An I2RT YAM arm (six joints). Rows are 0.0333 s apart.
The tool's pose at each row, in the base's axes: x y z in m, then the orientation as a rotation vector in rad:
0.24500, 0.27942, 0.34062, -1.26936, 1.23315, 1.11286
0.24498, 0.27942, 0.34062, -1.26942, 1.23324, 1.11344
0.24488, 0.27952, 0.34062, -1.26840, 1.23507, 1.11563
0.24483, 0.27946, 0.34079, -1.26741, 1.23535, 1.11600
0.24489, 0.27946, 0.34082, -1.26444, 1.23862, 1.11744
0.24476, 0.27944, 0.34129, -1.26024, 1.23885, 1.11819
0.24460, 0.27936, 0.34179, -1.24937, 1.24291, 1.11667
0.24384, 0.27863, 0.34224, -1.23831, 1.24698, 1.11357
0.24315, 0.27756, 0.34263, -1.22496, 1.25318, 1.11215
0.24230, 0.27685, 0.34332, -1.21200, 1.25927, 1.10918
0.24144, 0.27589, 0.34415, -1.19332, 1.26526, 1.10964
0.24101, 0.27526, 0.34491, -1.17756, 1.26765, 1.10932
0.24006, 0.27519, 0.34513, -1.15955, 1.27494, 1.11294
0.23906, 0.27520, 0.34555, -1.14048, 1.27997, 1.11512
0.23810, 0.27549, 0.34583, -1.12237, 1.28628, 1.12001
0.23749, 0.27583, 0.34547, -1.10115, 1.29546, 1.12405
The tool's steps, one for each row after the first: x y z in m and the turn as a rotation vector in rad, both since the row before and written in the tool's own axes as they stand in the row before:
0.00000, 0.00002, 0.00000, -0.00038, -0.00005, 0.00038
-0.00001, 0.00010, 0.00010, -0.00038, -0.00002, 0.00264
-0.00017, 0.00004, -0.00007, 0.00044, -0.00050, 0.00062
-0.00003, -0.00006, 0.00000, 0.00155, -0.00009, 0.00355
-0.00047, 0.00011, -0.00006, 0.00222, -0.00253, 0.00157
-0.00050, 0.00013, -0.00012, 0.00845, -0.00353, 0.00420
-0.00043, 0.00071, -0.00079, 0.00953, -0.00324, 0.00335
-0.00035, 0.00062, -0.00112, 0.01030, -0.00362, 0.00624
-0.00067, 0.00078, -0.00080, 0.01097, -0.00307, 0.00521
-0.00080, 0.00077, -0.00106, 0.01238, -0.00725, 0.00869
-0.00074, 0.00036, -0.00070, 0.01037, -0.00763, 0.00537
-0.00023, 0.00094, -0.00017, 0.01021, -0.00660, 0.01131
-0.00042, 0.00099, -0.00011, 0.01128, -0.00834, 0.00947
-0.00028, 0.00099, 0.00017, 0.00922, -0.00743, 0.01167
0.00036, 0.00064, 0.00027, 0.01214, -0.00712, 0.01379

